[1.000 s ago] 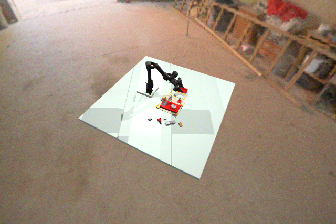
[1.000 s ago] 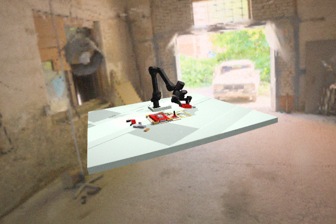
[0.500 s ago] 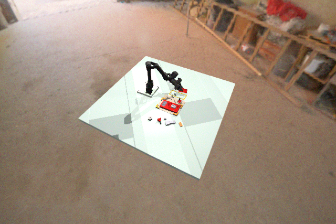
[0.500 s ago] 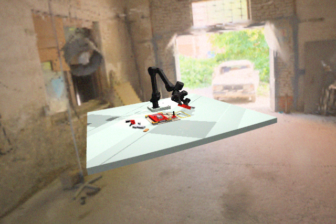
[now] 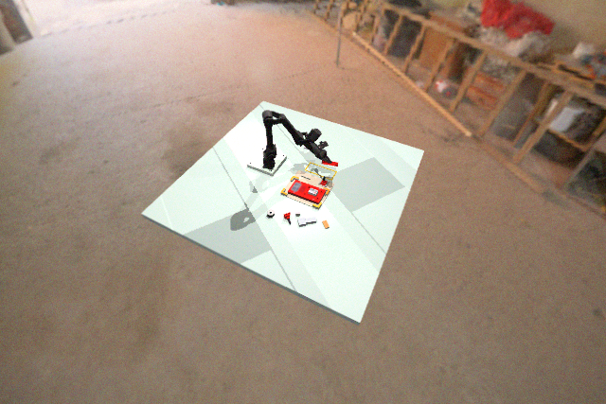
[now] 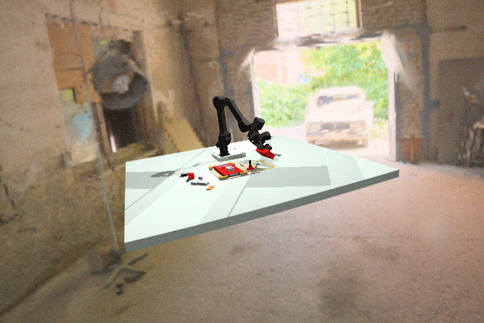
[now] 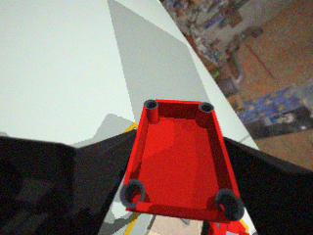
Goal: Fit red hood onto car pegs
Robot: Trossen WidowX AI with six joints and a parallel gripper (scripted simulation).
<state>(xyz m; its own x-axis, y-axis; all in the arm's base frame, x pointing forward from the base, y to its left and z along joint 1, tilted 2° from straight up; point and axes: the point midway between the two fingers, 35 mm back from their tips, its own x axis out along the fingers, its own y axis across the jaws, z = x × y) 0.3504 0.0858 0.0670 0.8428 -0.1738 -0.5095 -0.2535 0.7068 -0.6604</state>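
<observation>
My gripper tip is 1 cm past the red hood and 1 cm to the left of it. Round my gripper tip: grey bar: 17 cm behind, 19 cm to the left, 8 cm below.
</observation>
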